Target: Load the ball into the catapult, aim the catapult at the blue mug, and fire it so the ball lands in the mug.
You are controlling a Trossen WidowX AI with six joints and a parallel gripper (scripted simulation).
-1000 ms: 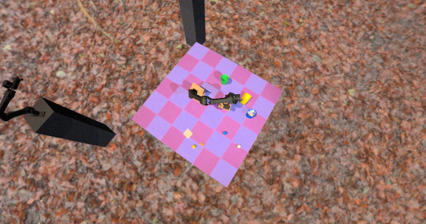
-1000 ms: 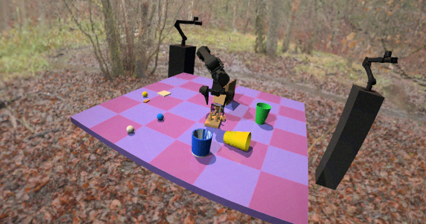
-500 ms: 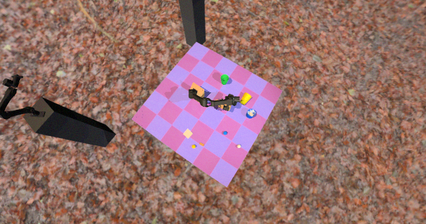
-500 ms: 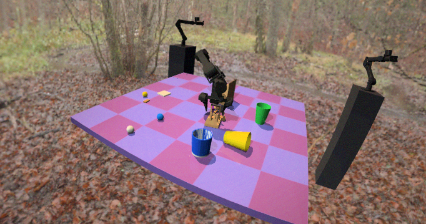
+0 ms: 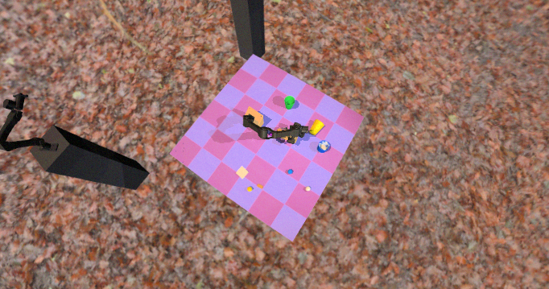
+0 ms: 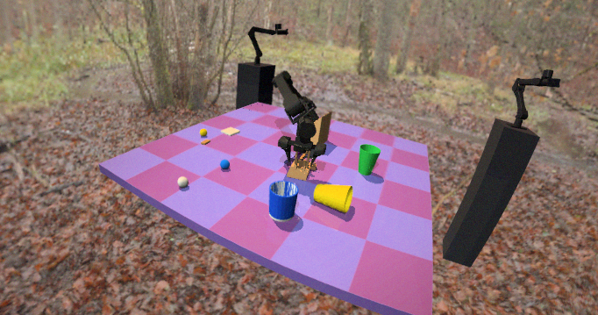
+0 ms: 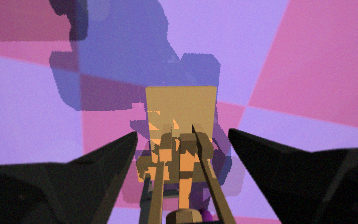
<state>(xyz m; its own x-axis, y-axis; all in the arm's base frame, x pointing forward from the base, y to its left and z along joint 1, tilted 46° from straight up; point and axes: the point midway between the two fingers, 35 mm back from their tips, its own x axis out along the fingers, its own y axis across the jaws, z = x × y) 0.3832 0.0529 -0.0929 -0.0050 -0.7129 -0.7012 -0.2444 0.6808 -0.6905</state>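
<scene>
Now: gripper tip 18 cm past the small ball, 9 cm to the left of it and 3 cm above it. Round my gripper tip: blue mug: 27 cm ahead, 7 cm to the left, 2 cm below; blue ball: 15 cm ahead, 27 cm to the right, 3 cm below; wooden catapult: 7 cm behind.
</scene>
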